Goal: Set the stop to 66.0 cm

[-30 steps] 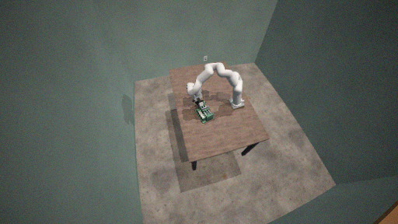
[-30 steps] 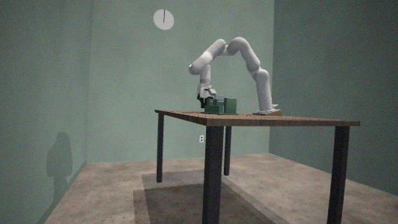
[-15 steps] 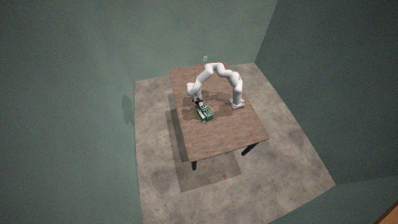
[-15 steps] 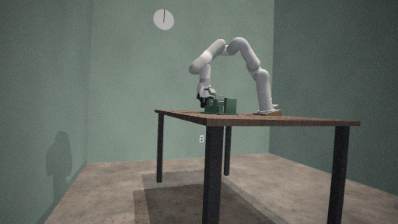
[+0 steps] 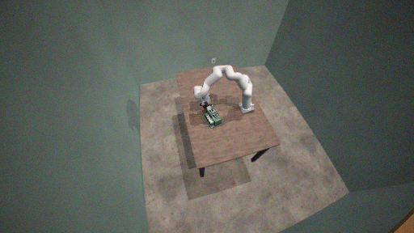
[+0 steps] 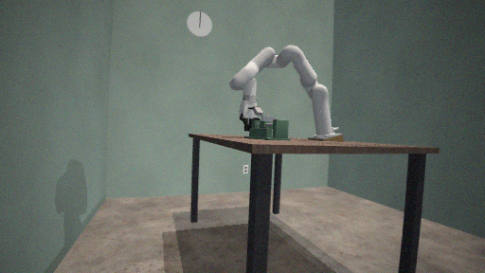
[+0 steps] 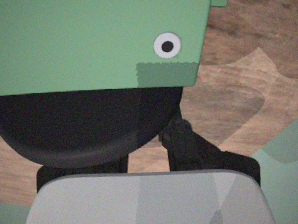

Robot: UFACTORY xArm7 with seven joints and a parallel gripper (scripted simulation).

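Right now my hand is 2 cm to the right of the black handwheel and 2 cm past it. From my hand the other things lie so: green stop fixture: 13 cm to the left, 7 cm behind, 3 cm above.
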